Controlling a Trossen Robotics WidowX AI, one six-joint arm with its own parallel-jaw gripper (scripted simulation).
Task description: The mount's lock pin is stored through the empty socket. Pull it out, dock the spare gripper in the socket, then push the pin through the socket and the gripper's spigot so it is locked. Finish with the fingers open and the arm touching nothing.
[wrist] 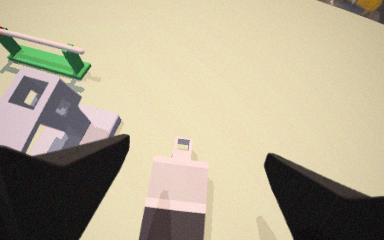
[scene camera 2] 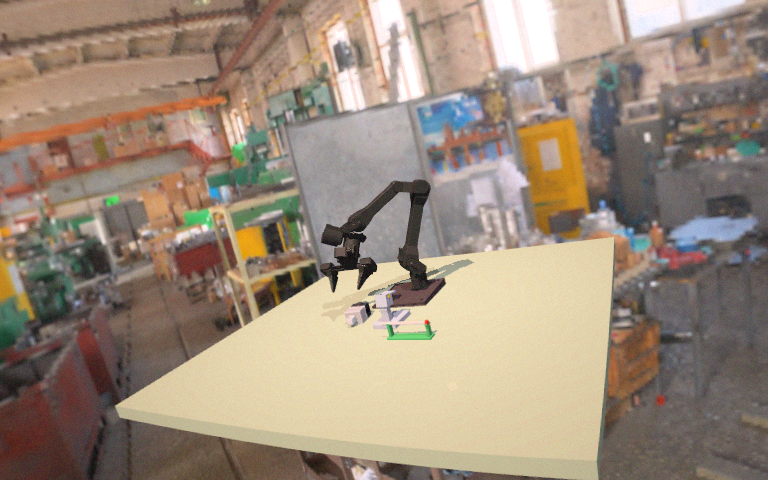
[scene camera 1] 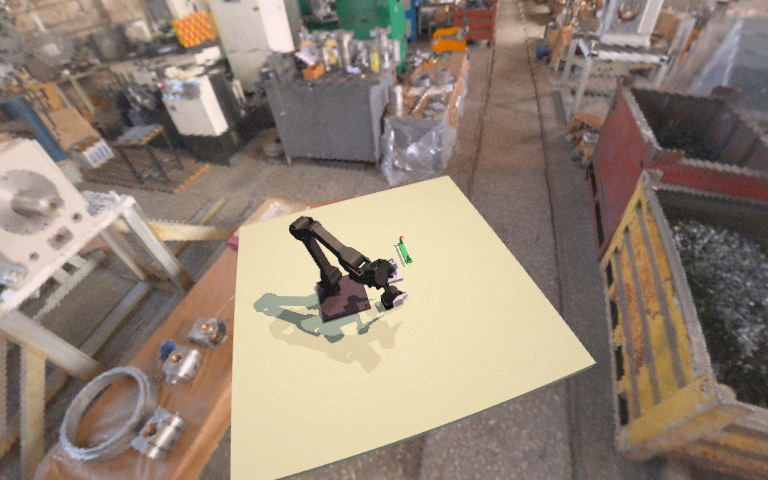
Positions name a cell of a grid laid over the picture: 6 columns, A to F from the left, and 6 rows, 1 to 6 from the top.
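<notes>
Gripper (scene camera 2: C4), (wrist: D4), open, holding nothing. Mount (scene camera 2: D4).
</notes>
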